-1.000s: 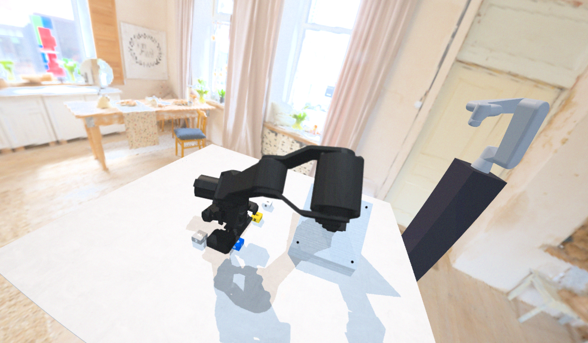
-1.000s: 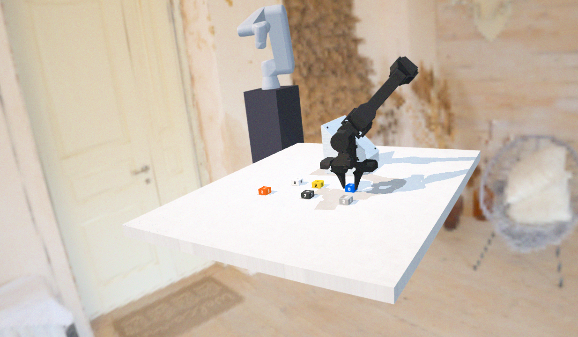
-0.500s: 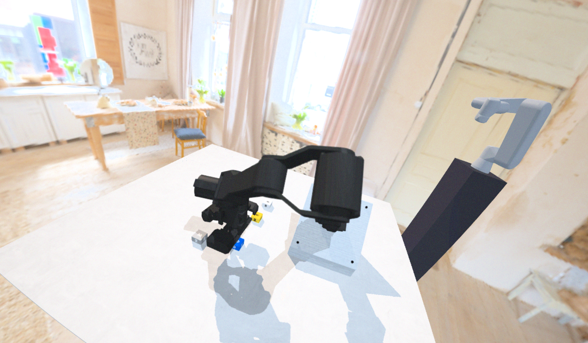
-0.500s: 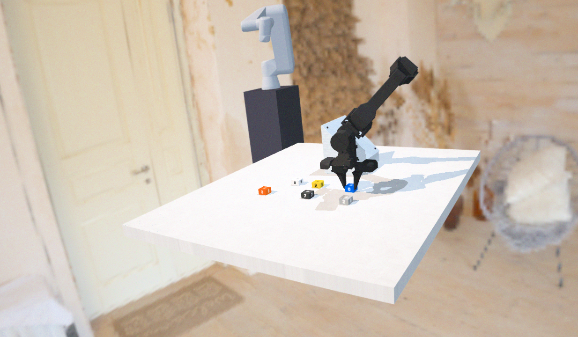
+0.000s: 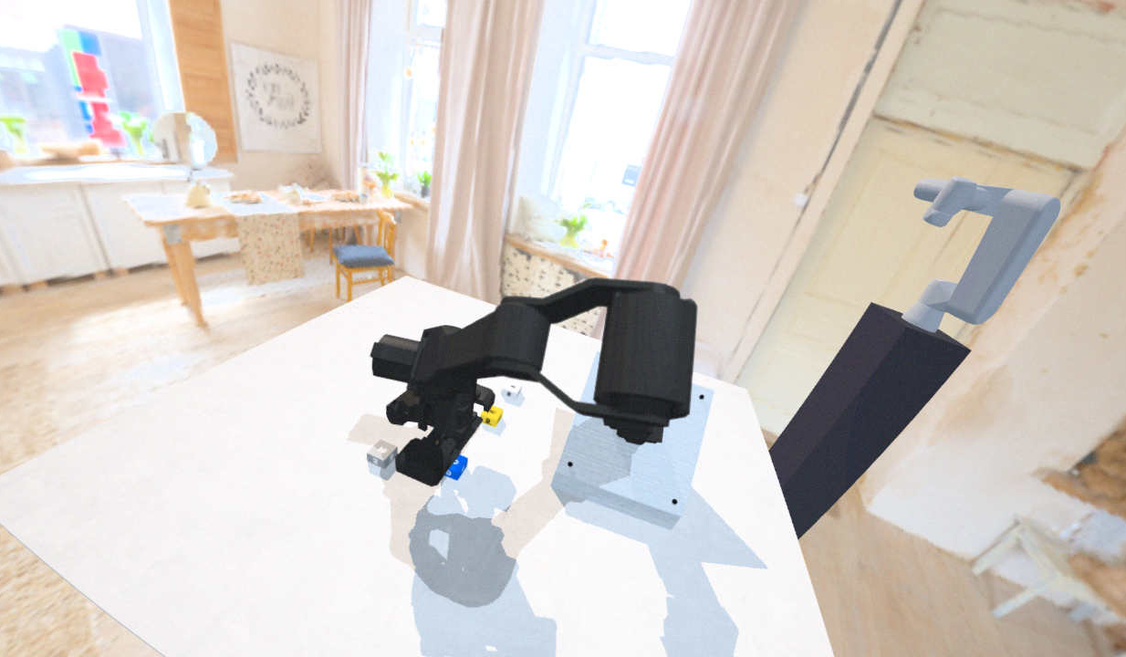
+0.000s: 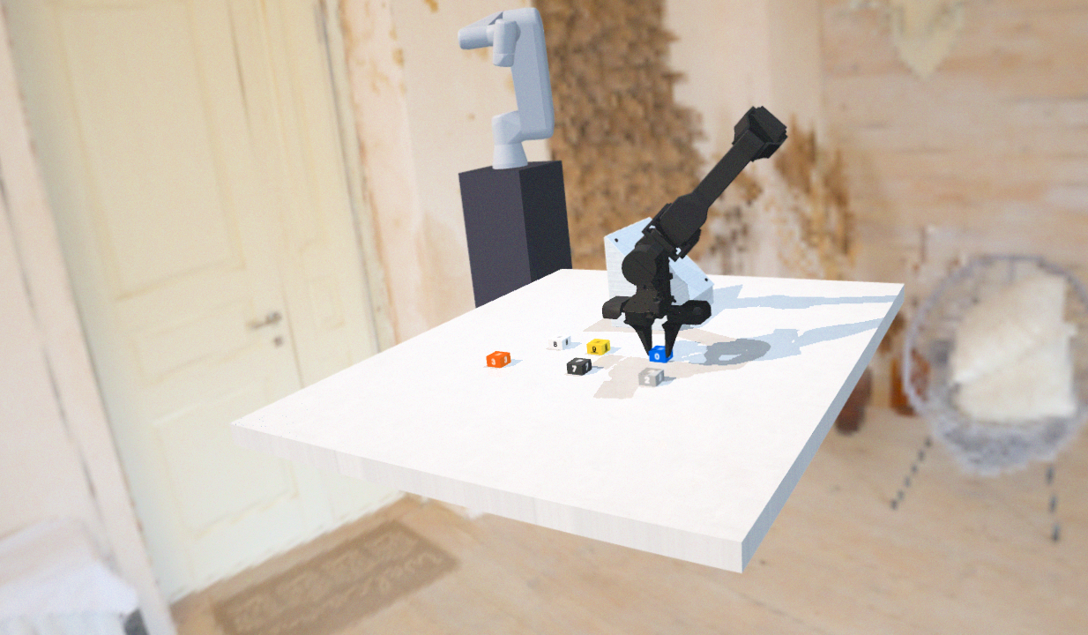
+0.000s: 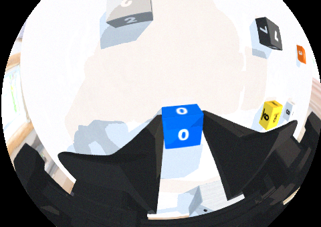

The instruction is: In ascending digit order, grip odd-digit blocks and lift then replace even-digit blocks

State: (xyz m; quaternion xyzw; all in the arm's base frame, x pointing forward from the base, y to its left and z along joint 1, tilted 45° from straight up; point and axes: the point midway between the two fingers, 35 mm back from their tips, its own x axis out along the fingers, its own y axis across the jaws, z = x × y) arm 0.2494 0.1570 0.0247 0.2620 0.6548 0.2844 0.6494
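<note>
My gripper tip is now 100 mm short of the grey block marked 2 and 30 mm to the right of it. Round my gripper tip: blue block marked 0: 10 mm behind; yellow block: 130 mm to the right, 10 mm behind; black block marked 7: 110 mm to the right, 90 mm ahead.
</note>
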